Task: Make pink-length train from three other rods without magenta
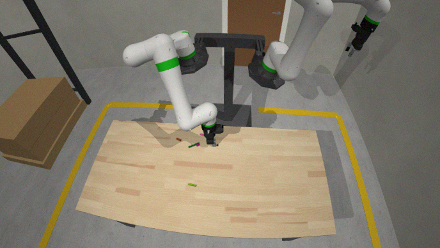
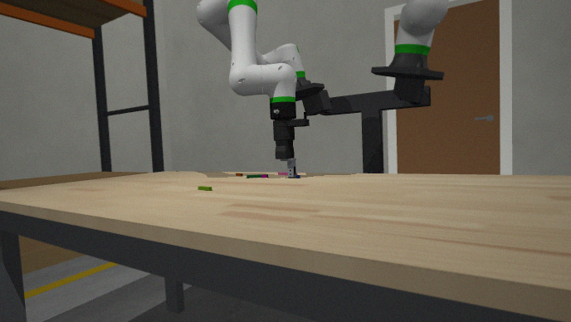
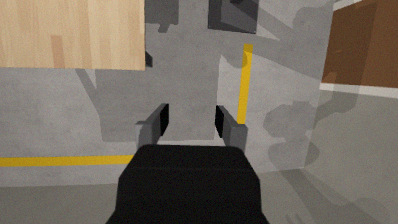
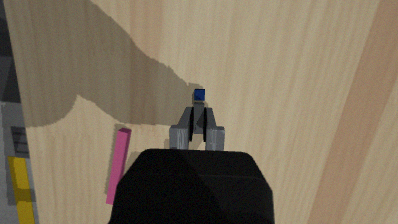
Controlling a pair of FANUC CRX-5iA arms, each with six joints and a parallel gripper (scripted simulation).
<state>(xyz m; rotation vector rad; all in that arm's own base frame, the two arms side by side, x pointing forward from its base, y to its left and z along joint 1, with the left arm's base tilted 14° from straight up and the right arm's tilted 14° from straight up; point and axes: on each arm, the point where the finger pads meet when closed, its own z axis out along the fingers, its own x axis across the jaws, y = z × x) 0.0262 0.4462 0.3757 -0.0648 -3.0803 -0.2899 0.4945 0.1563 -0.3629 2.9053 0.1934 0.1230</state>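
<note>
Now: right hand 20 mm above the grey rod. The rest, counted from my right hand: magenta rod 110 mm to the right, 30 mm ahead, 20 mm below; pink rod 80 mm to the right, 70 mm behind, 20 mm below; blue rod 20 mm to the left, 20 mm below, 10 mm behind.
</note>
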